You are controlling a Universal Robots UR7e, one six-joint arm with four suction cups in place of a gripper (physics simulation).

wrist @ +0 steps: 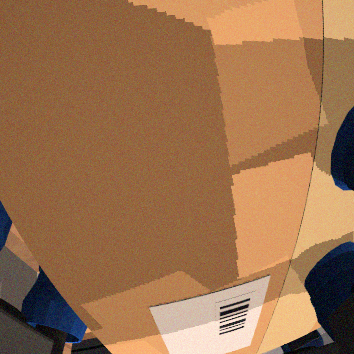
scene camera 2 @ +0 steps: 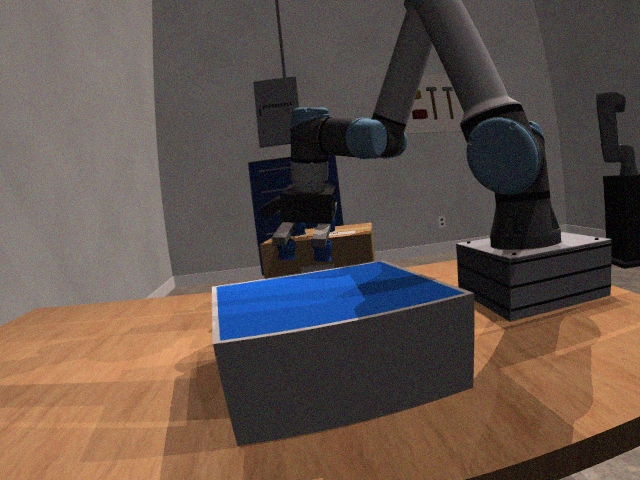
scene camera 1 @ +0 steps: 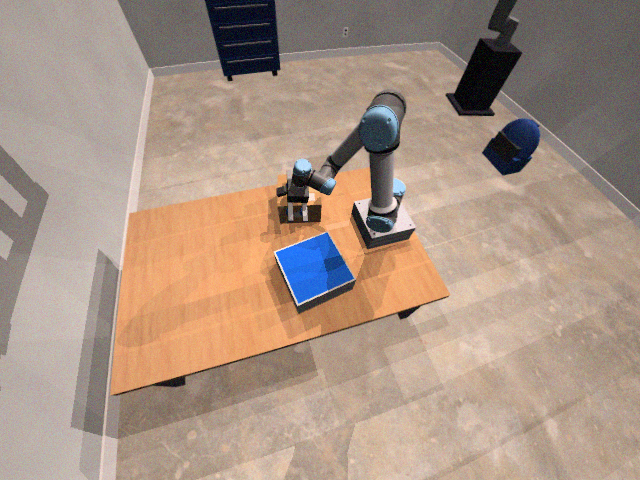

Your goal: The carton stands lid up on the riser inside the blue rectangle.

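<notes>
The brown carton (scene camera 1: 314,212) (scene camera 2: 351,248) (wrist: 140,140) is at the back of the table, behind the riser, with its white barcode label (wrist: 211,316) on the upper face. My suction gripper (scene camera 1: 297,211) (scene camera 2: 305,252) sits down on the carton's top, cups pressed to it and gripping it. Blue cups (wrist: 330,277) frame the carton in the wrist view. The grey riser (scene camera 1: 325,296) (scene camera 2: 351,371) stands mid-table, and its top is the blue rectangle (scene camera 1: 310,266) (scene camera 2: 310,299), with nothing on it.
The arm's grey base block (scene camera 1: 383,227) (scene camera 2: 532,278) stands right of the riser on the wooden table (scene camera 1: 207,289) (scene camera 2: 103,361). A blue cabinet (scene camera 1: 243,35), a black pedestal (scene camera 1: 483,77) and a blue object (scene camera 1: 511,144) stand on the floor, away from the table.
</notes>
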